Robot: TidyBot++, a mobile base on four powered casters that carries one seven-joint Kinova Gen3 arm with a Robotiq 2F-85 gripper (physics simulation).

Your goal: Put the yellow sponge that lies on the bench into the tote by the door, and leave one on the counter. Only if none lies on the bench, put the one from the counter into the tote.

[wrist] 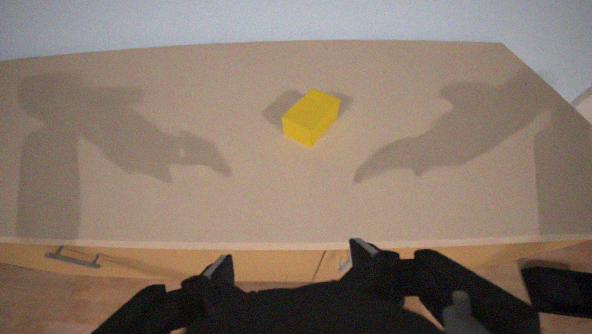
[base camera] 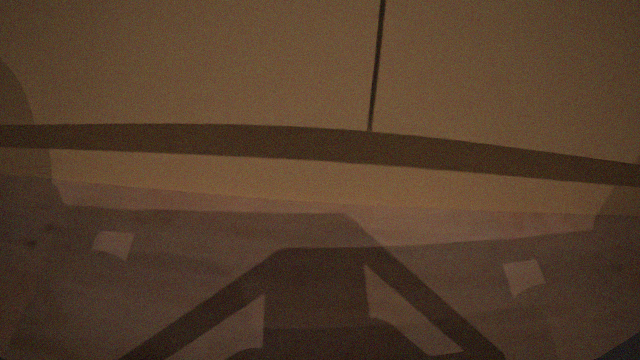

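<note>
A yellow sponge lies on the beige top of a cabinet counter, a little behind the middle of its depth in the wrist view. My gripper is open and empty. Its two black fingers stand wide apart at the bottom of the wrist view, over the counter's front edge, and the sponge lies beyond them, not between them. The bench and the tote by the door do not show in either view.
The counter's cabinet front stands close before the base, with a dark gap line between two doors. Door handles stick out below the top. A pale blue wall rises behind the counter. A black shape shows at the lower right.
</note>
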